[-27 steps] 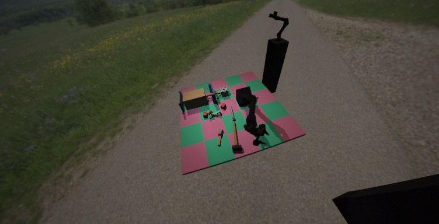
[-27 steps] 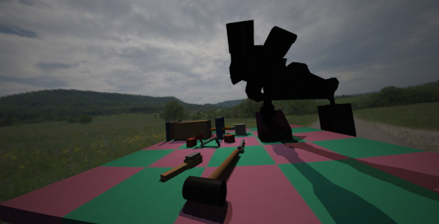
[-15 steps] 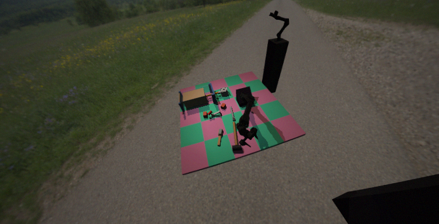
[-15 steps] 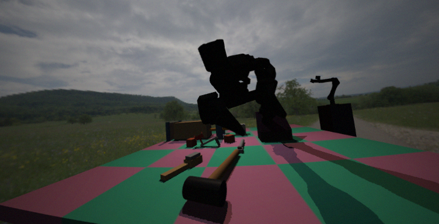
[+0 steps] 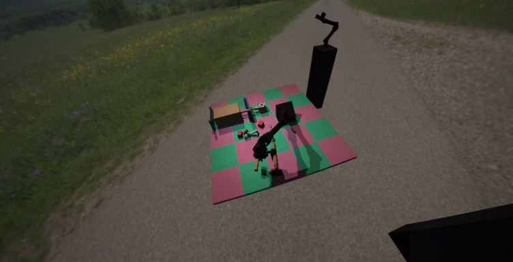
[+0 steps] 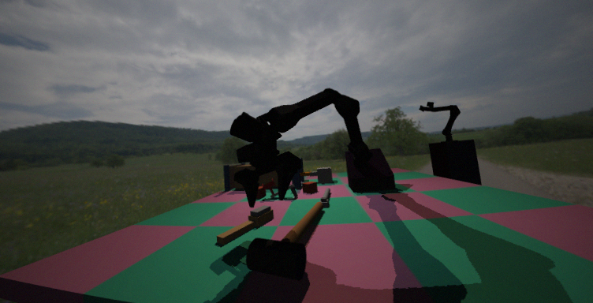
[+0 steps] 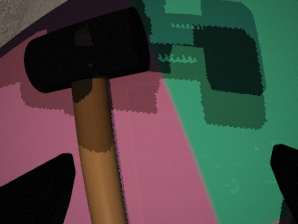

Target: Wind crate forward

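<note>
Right now the winch handle is 7 cm ahead of my gripper tip, 39 cm to the right of it and 5 cm below it. Round my gripper tip: grey winch: 16 cm behind, 73 cm to the right, 5 cm below; red knob: 12 cm ahead, 39 cm to the right, 4 cm below; frame: 2 cm ahead, 72 cm to the right, 2 cm above.
</note>
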